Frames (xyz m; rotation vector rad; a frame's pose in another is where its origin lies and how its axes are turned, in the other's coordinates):
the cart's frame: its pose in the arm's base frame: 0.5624 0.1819 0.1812 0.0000 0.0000 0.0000
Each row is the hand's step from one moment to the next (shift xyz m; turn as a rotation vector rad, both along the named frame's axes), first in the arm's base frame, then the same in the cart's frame.
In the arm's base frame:
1: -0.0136 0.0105 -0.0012 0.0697 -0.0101 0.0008
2: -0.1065 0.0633 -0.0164 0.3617 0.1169 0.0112
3: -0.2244 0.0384 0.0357 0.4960 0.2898 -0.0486
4: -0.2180 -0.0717 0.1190 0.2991 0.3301 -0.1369
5: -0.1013 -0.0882 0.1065 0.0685 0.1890 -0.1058
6: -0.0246 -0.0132 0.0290 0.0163 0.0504 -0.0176
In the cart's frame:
1: -0.0136 0.0105 -0.0012 0.0697 -0.0101 0.0008
2: -0.1065 0.0633 -0.0164 0.3617 0.1169 0.0112
3: -0.2244 0.0384 0.0357 0.4960 0.2898 -0.0486
4: -0.2180 -0.0717 0.1190 0.2991 0.3301 -0.1369
5: -0.1013 -0.0882 0.1065 0.0685 0.1890 -0.1058
6: -0.0246 -0.0132 0.0290 0.0163 0.0504 -0.0176

